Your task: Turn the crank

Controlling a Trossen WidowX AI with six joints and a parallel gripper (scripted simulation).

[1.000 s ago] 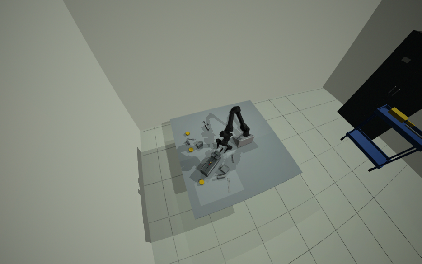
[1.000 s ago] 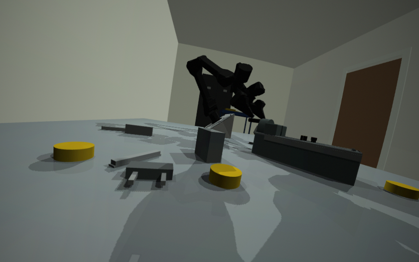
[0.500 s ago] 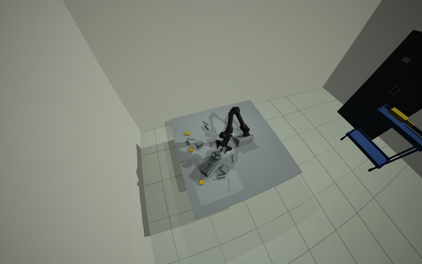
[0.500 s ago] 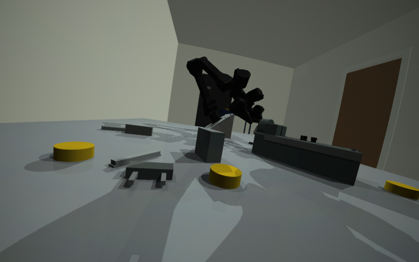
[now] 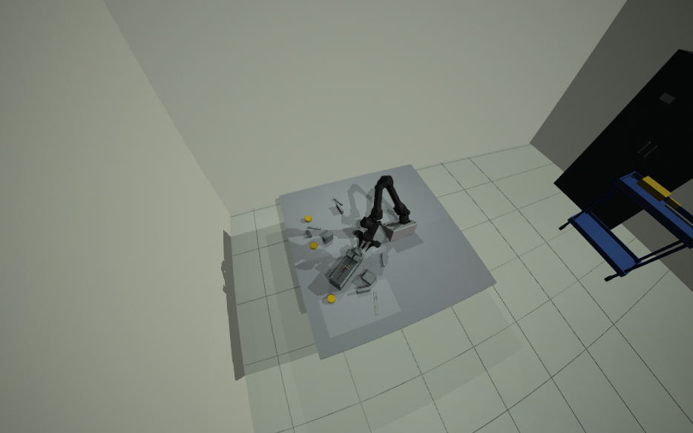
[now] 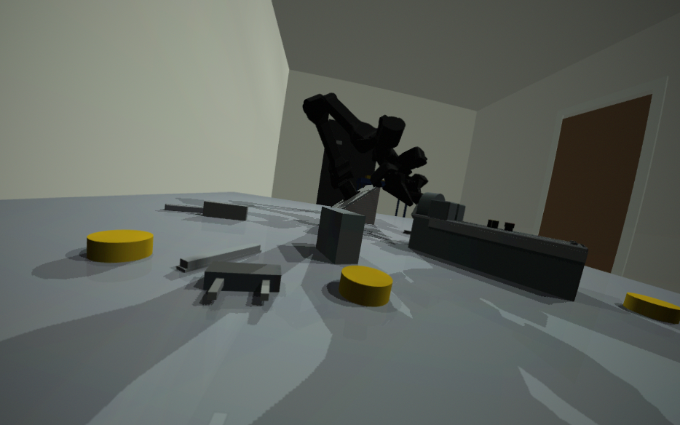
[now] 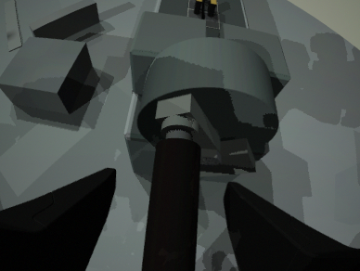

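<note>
Now: the dark crank handle 2 cm behind my gripper tip, 1 cm to the right of it and 2 cm above it. The rest, counted from my gripper tip: bracket 27 cm ahead, 34 cm to the right, 8 cm below; then red pointer 18 cm ahead, 7 cm to the left, 1 cm below.
</note>
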